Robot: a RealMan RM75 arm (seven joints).
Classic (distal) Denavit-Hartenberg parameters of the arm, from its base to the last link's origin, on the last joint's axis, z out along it. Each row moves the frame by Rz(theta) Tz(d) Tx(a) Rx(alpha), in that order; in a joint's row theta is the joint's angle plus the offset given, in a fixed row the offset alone. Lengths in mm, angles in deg.
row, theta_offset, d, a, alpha
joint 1, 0.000, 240.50, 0.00, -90.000
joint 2, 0.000, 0.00, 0.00, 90.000
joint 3, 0.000, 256.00, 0.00, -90.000
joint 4, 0.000, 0.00, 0.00, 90.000
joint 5, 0.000, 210.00, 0.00, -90.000
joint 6, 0.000, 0.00, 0.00, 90.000
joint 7, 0.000, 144.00, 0.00, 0.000
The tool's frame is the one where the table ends.
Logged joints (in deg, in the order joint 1, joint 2, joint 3, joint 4, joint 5, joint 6, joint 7), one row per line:
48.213, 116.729, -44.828, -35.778, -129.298, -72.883, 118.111
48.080, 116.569, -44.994, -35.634, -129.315, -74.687, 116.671
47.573, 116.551, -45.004, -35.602, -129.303, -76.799, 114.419
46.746, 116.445, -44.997, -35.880, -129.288, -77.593, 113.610
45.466, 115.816, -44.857, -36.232, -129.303, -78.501, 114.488
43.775, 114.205, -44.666, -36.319, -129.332, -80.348, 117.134
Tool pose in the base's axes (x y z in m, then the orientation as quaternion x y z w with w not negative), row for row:
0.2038, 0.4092, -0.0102, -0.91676, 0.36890, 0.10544, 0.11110
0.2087, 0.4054, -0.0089, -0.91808, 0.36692, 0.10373, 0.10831
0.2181, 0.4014, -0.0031, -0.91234, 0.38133, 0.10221, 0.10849
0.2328, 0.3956, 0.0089, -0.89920, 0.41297, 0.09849, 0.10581
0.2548, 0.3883, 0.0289, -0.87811, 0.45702, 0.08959, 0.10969
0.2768, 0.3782, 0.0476, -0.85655, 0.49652, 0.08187, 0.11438
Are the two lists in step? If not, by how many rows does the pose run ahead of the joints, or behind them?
The pose runs 2 rows ahead of the joints: the pose in row i belongs to the joints in row i + 2.
